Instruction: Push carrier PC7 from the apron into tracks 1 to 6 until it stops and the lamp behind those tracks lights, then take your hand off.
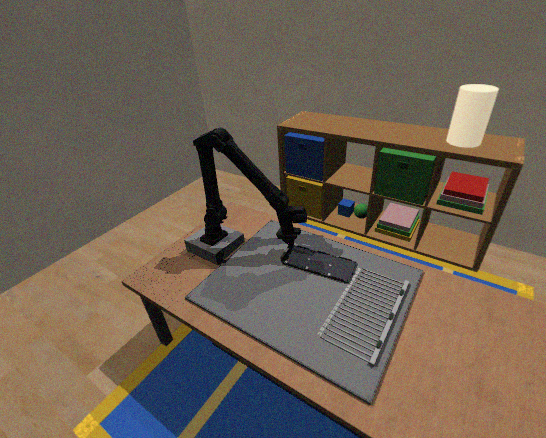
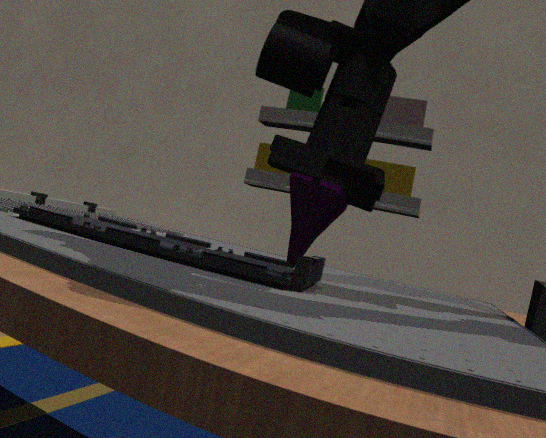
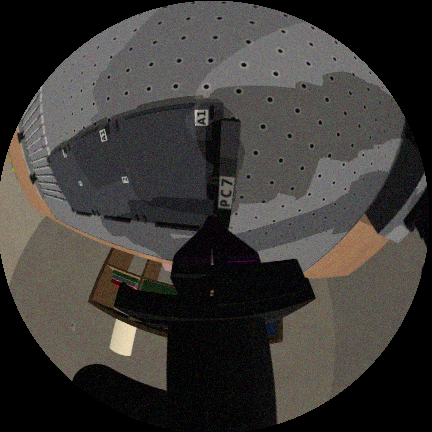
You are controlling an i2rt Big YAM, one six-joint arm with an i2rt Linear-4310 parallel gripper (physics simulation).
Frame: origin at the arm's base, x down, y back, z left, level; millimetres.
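Seen in the pictures: gripper, between the fingertips: (image 1: 292, 247) (image 2: 291, 263) (image 3: 210, 219); arm's base, origin of its link: (image 1: 214, 237).
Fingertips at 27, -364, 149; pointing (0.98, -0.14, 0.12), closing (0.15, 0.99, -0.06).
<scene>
Pixels of each thing's middle, then the offset from my fingertips to it, as dx, dy, dz. "*": a spot on its surface instead. Level surfaces: height alone.
- Carrier PC7, middle of its body: (image 2: 165, 237) (image 3: 98, 182) (image 1: 318, 261) +7, -148, -25
- grey apron board, height of its surface: dx +21
- raised end bar, a spot on its surface: (image 3: 230, 145) * -8, +6, -79
Carrier PC7 (image 1: 322, 264) (image 2: 175, 248) (image 3: 150, 165) is a long dark plate lying flat on the grey apron board (image 1: 270, 305) (image 2: 280, 325). Its far end is at the entry edge of the silver tracks (image 1: 365, 315); whether it is inside them is unclear. The raised end bar (image 2: 312, 272) (image 3: 230, 145) bears the label PC7. My gripper (image 1: 285, 260) (image 2: 294, 261) (image 3: 210, 219) is shut and empty. Its tips are down at the carrier's near end, on the track side of the bar; contact is unclear. The lamps (image 1: 391, 315) behind the tracks look dark.
The robot base (image 1: 215, 243) stands at the left corner of the board. A wooden shelf (image 1: 400, 132) with bins and books stands behind the table, with a white cylinder (image 1: 472, 115) on top. A pale bar (image 1: 385, 337) closes the tracks' far end.
</scene>
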